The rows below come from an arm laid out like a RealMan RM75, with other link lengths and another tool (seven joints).
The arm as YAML. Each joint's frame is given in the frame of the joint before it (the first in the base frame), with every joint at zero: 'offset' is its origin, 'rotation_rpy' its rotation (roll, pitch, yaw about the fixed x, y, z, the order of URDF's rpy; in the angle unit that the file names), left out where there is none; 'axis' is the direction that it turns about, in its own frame. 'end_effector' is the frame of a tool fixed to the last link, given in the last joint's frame.
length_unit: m
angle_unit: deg
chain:
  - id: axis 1
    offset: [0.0, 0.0, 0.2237]
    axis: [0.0, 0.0, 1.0]
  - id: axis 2
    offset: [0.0, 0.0, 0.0]
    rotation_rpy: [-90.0, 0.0, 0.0]
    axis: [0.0, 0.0, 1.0]
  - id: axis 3
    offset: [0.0, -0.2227, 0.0]
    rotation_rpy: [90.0, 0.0, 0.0]
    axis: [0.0, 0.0, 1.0]
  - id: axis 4
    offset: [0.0, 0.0, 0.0]
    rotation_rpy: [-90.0, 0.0, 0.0]
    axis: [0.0, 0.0, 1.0]
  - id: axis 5
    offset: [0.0, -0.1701, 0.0]
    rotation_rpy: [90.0, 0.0, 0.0]
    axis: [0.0, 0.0, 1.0]
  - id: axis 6
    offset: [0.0, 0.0, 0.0]
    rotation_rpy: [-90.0, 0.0, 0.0]
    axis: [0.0, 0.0, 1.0]
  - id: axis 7
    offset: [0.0, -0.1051, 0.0]
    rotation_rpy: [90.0, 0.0, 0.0]
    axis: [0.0, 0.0, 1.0]
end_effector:
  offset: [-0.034, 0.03, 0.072]
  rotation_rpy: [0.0, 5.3, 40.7]
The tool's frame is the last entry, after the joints.
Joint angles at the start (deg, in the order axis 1, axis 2, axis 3, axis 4, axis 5, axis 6, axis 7):
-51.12, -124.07, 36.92, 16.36, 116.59, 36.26, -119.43
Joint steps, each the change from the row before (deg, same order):
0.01, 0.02, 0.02, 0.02, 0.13, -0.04, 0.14
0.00, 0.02, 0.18, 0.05, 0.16, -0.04, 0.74
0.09, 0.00, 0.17, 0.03, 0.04, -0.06, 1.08
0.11, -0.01, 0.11, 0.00, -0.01, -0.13, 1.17
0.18, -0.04, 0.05, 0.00, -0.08, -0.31, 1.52
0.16, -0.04, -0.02, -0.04, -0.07, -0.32, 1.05
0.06, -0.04, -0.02, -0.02, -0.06, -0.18, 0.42
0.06, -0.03, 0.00, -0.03, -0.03, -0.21, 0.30
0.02, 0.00, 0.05, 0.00, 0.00, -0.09, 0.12
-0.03, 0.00, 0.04, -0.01, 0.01, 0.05, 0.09
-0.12, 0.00, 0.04, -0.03, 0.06, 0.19, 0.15
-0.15, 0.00, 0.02, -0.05, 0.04, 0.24, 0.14
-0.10, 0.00, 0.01, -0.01, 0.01, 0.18, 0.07
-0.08, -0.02, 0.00, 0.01, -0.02, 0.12, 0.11
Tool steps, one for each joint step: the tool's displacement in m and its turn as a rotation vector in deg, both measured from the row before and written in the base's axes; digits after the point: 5 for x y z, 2 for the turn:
-0.00054, -0.00003, 0.00005, -0.01, 0.25, -0.14
-0.00096, -0.00034, -0.00024, -0.09, 0.78, -0.72
-0.00156, -0.00064, -0.00037, -0.05, 0.89, -0.82
-0.00181, -0.00058, -0.00036, 0.01, 0.89, -0.77
-0.00268, -0.00047, -0.00033, 0.16, 1.11, -0.82
-0.00229, -0.00034, -0.00026, 0.17, 0.77, -0.42
-0.00086, -0.00009, -0.00020, 0.10, 0.29, -0.13
-0.00096, -0.00006, -0.00016, 0.10, 0.27, -0.04
-0.00044, 0.00001, -0.00001, 0.03, 0.16, -0.06
0.00020, -0.00013, -0.00016, -0.07, 0.06, -0.14
0.00095, -0.00028, -0.00040, -0.20, 0.06, -0.35
0.00128, -0.00031, -0.00047, -0.23, -0.01, -0.37
0.00097, -0.00013, -0.00022, -0.14, -0.04, -0.24
0.00083, -0.00005, -0.00021, -0.08, -0.02, -0.22

